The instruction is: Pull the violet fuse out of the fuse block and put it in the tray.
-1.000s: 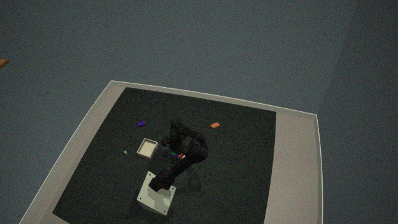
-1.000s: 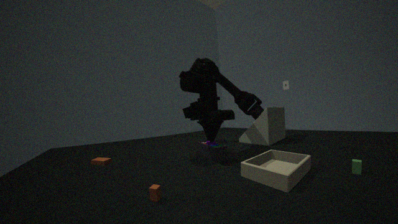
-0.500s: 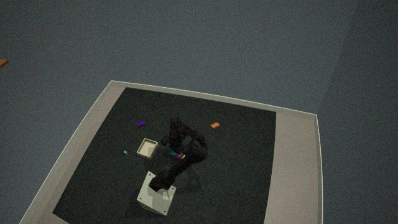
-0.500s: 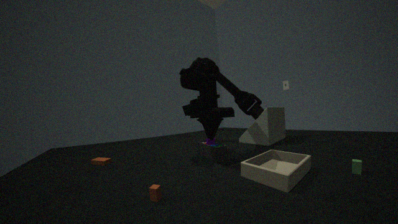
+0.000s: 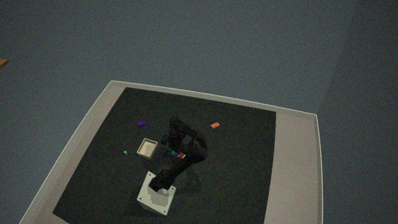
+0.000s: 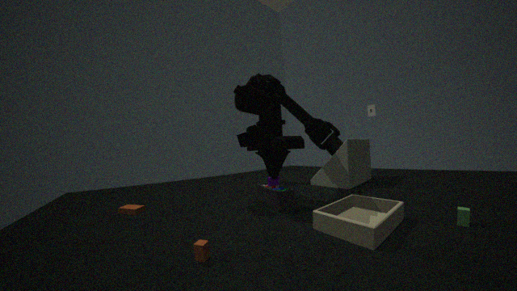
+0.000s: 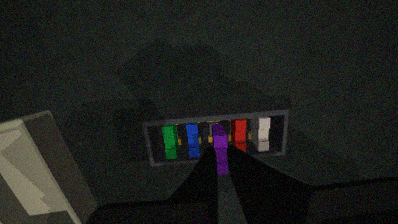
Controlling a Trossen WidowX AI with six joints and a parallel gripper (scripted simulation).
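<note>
Now: the blue fuse 30 mm below my gripper tip and 20 mm to the left of it. Round my gripper tip: green fuse (40 mm to the left, 30 mm below); red fuse (30 mm below, 20 mm to the right); violet fuse (10 mm below).
</note>
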